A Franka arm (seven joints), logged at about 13 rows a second.
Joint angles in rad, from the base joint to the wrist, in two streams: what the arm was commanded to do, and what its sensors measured. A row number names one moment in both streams.
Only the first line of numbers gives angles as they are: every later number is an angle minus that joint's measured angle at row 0.
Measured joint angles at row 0:
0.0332 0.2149 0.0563 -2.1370 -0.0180 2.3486 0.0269
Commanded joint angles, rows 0 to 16:
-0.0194 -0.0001 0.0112 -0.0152 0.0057 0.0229 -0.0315
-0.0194 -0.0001 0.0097 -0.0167 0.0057 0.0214 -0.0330
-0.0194 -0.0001 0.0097 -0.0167 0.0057 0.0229 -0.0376
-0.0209 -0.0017 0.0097 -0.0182 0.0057 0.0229 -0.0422
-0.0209 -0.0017 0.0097 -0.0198 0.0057 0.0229 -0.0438
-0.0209 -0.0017 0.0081 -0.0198 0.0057 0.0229 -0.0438
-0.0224 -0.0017 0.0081 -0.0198 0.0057 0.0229 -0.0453
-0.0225 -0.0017 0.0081 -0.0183 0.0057 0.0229 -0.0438
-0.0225 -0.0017 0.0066 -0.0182 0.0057 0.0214 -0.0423
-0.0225 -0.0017 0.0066 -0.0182 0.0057 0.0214 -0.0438
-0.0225 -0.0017 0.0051 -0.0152 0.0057 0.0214 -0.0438
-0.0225 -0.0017 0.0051 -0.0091 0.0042 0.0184 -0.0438
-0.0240 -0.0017 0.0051 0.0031 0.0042 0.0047 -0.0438
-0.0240 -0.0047 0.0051 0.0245 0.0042 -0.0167 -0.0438
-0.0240 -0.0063 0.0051 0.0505 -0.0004 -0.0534 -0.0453
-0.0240 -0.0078 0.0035 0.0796 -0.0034 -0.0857 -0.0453
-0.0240 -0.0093 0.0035 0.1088 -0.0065 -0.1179 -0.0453
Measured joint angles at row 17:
-0.0028 0.0023 -0.0060 0.0476 -0.0015 -0.0502 -0.0132
